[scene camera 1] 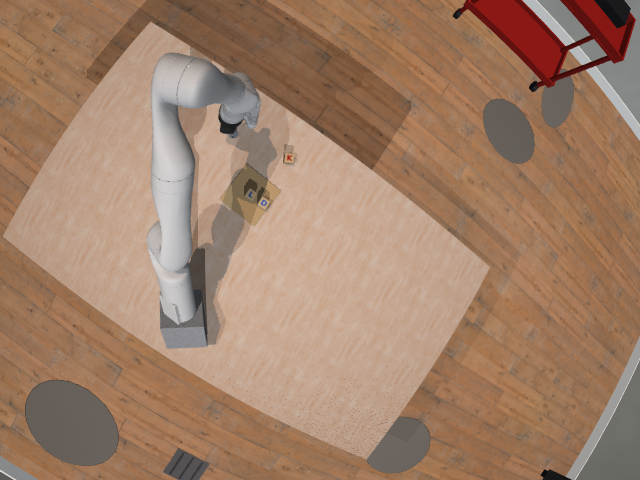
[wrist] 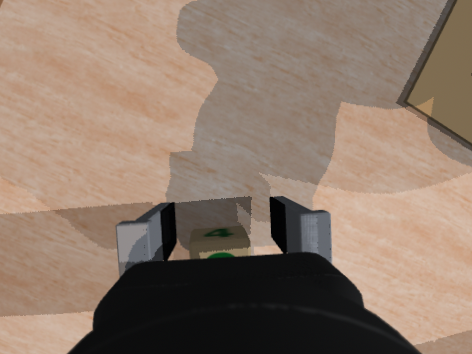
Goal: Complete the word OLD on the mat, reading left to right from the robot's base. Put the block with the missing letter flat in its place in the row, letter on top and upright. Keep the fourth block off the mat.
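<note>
My gripper (scene camera 1: 232, 134) (wrist: 223, 219) is open, with its fingers on either side of a light wooden block (wrist: 220, 243) and apart from it. This block shows a green 4 on its side and part of a green letter on top; my gripper's body hides the rest. It cannot be made out in the scene view. In the scene view the L block (scene camera 1: 250, 194) and the D block (scene camera 1: 264, 202) lie on the olive mat (scene camera 1: 248, 213) (wrist: 450, 75), L to the left of D, both letters up. The red K block (scene camera 1: 289, 158) lies on the table, off the mat.
The pale wooden table (scene camera 1: 330, 268) bears the arm's grey base (scene camera 1: 186, 336) at its lower left side. The arm's shadow falls across the table and mat. A red cart (scene camera 1: 516, 36) stands on the floor at the upper right, away from the table.
</note>
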